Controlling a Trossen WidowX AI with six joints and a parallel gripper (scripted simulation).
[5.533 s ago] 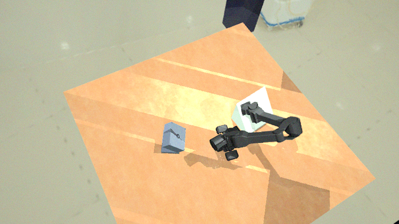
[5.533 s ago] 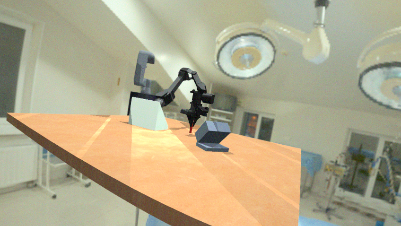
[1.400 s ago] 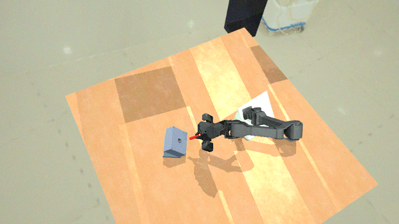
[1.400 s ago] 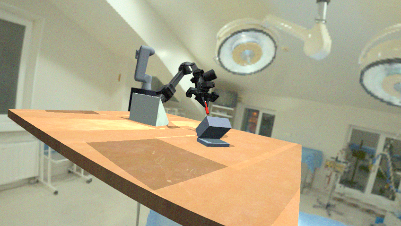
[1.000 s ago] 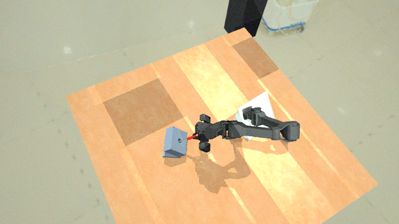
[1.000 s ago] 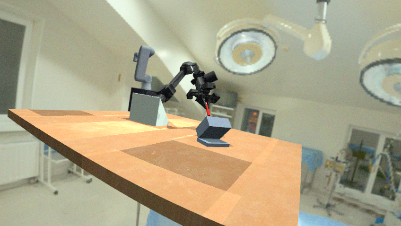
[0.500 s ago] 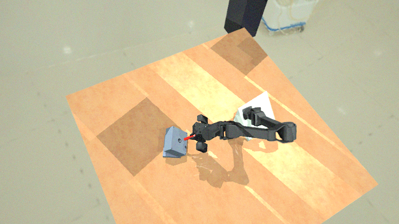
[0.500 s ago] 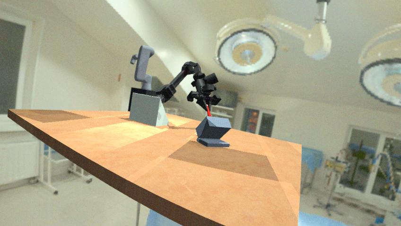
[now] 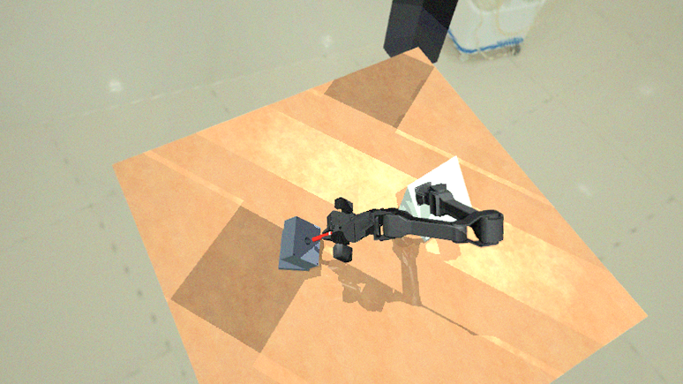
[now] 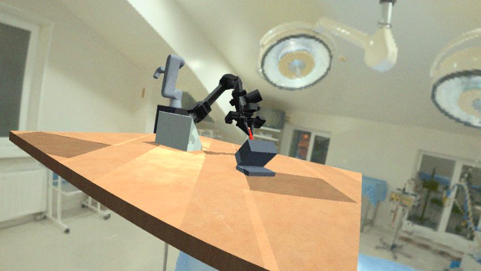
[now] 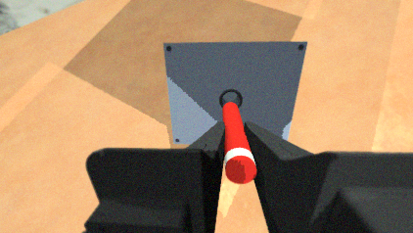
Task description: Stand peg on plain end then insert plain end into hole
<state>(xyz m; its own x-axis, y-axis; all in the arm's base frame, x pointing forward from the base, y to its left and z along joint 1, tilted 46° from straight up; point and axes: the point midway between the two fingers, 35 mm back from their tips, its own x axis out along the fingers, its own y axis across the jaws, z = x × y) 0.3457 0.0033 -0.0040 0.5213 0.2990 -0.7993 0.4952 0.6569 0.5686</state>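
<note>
The blue-grey sloped panel lies 5 cm ahead of my gripper tip, 3 cm to the right of it and 7 cm below it. The rest, counted from my gripper tip: red peg 1 cm behind, 1 cm to the left, 1 cm above.
</note>
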